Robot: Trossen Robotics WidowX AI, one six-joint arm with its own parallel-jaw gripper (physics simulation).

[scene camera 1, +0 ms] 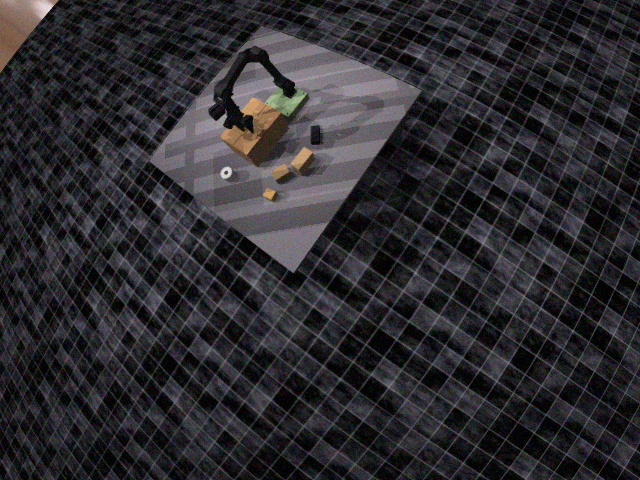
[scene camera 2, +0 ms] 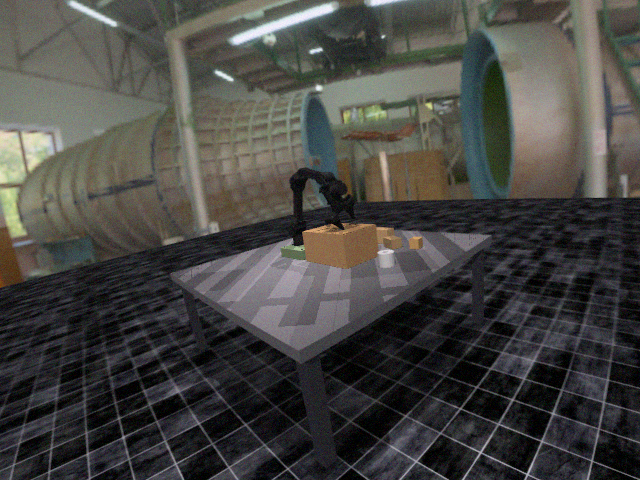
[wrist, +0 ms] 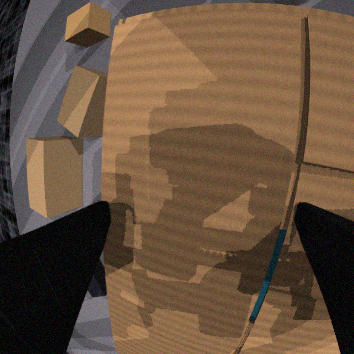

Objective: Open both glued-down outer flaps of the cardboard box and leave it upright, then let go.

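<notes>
The cardboard box stands upright on the table. Its two outer flaps lie about flat across the top and look closed. A dark seam runs between them, right of the middle in the wrist view, with a blue strip along its lower part. A thin line crosses the cardboard to the right of the seam. My gripper is open and empty, low over the box top, fingers pointing down. In the wrist view one fingertip shows near the box's left edge, the other just right of the seam. Any fingertip contact is unclear.
A green base plate is under the arm's base, beside the box. A white roll, a black block and small cardboard blocks stand around the box on the grey table.
</notes>
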